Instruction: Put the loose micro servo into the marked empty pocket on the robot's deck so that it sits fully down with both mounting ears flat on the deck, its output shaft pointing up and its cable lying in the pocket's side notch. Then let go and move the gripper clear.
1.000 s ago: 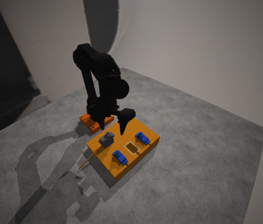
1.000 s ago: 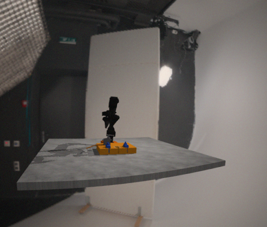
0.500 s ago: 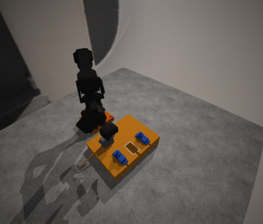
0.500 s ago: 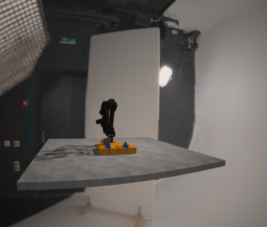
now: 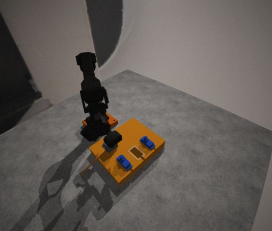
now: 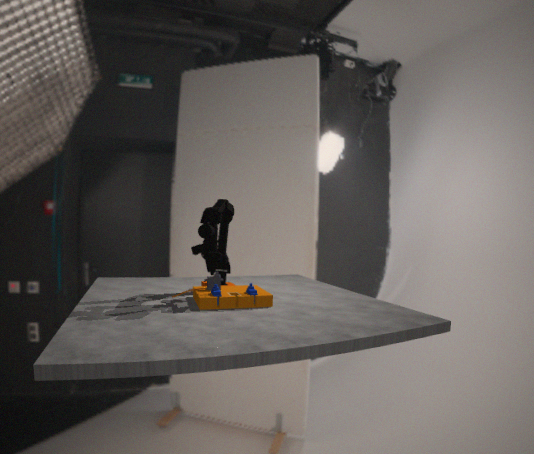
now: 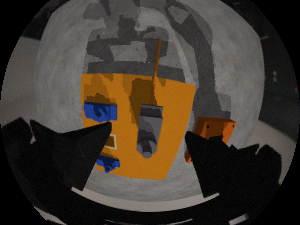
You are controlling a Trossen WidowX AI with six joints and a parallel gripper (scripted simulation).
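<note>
My gripper tip is now 9 cm above the orange deck and 8 cm to the right of it.
</note>
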